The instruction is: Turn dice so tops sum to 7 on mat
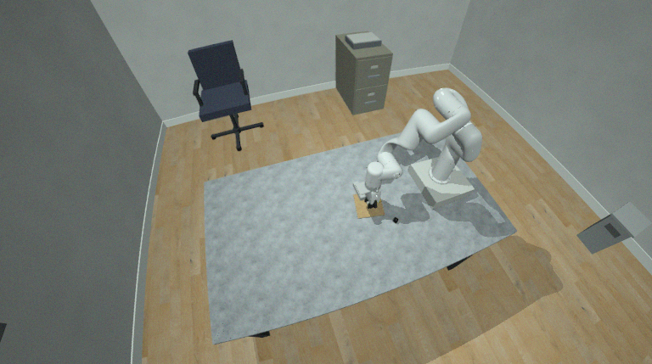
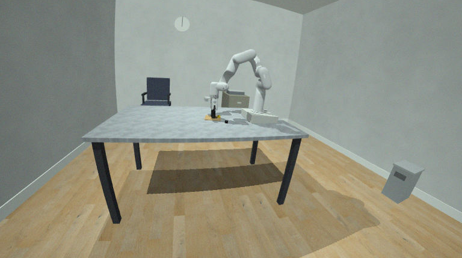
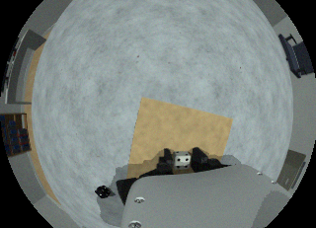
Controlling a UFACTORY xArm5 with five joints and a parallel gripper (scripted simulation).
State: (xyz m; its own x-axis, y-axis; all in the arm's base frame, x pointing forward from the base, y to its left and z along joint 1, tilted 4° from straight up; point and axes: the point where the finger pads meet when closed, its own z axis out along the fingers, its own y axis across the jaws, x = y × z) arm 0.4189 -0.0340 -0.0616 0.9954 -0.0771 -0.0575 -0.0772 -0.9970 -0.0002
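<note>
Right now the white die is 1 cm below my hand. From my hand the other things lie so: black die (8 cm behind, 14 cm to the left, 2 cm below); then yellow die (5 cm behind, 1 cm below); then tan mat (2 cm below).
</note>
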